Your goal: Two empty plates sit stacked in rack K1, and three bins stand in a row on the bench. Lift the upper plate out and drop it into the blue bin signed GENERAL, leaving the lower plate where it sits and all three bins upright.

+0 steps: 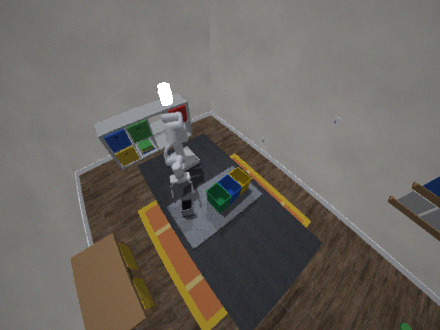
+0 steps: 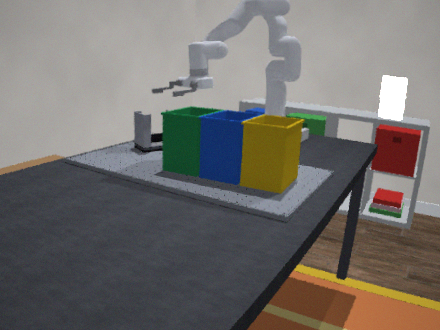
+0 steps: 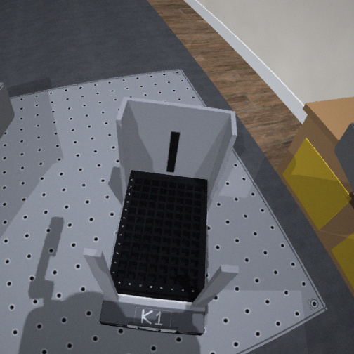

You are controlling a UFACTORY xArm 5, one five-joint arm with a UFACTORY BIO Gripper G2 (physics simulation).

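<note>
The scene includes a black gridded plate (image 3: 159,252), along with a yellow bin (image 2: 271,144), a blue bin (image 2: 221,138) and a green bin (image 2: 182,127). The green bin is out of frame in image 3, and the blue bin is likewise out of frame in image 3.
</note>
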